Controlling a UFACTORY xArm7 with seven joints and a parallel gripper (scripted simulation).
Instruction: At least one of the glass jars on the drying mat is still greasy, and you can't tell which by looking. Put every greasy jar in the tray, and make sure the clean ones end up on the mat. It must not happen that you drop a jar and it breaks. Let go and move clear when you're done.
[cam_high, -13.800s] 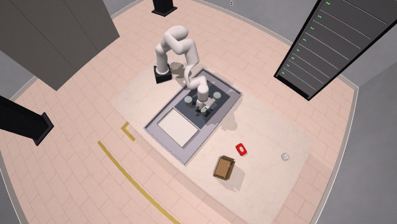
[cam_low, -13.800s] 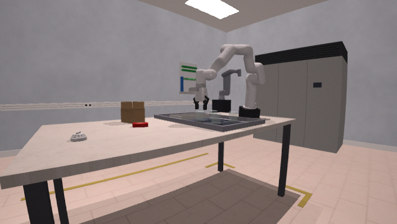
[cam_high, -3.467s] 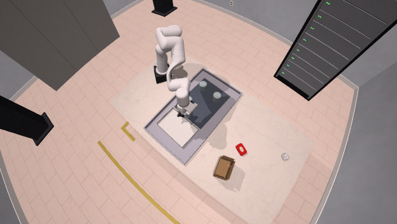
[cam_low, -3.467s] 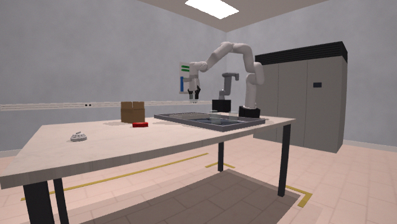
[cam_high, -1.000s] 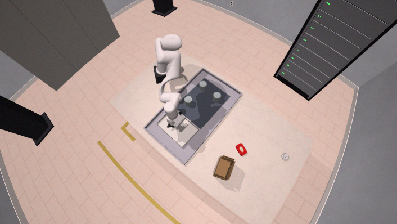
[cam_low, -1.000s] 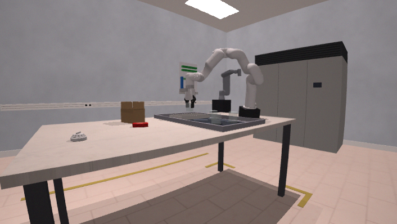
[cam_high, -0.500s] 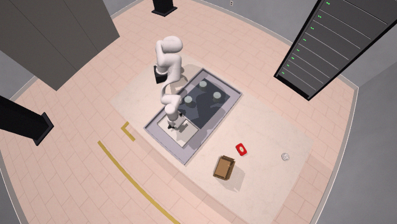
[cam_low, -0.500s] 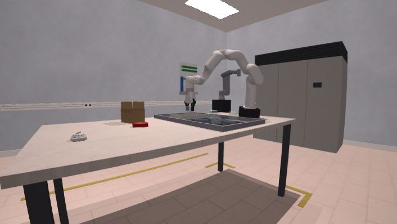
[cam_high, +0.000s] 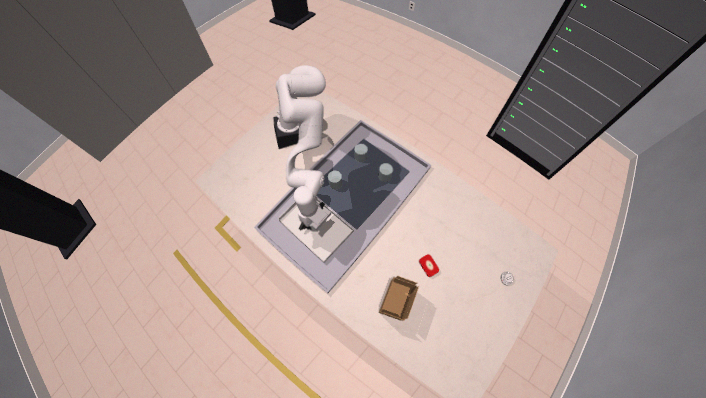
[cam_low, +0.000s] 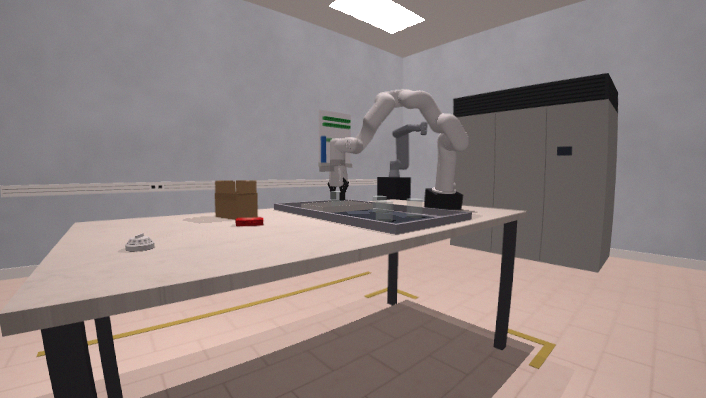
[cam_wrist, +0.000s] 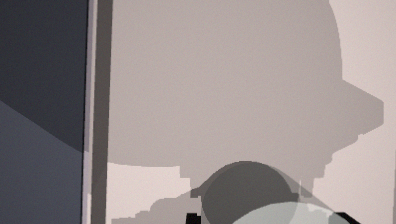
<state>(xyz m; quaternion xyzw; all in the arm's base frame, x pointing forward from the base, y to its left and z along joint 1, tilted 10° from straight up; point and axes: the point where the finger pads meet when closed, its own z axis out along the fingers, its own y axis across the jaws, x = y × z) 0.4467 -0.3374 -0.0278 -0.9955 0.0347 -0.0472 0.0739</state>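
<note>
Right now my hand is 60 mm above the pale tray. Also, from my hand: dark drying mat (320 mm to the left, 60 mm below, 40 mm ahead); cardboard box (500 mm ahead, 70 mm to the right); red flat object (530 mm ahead, 120 mm to the left, 50 mm below).
</note>
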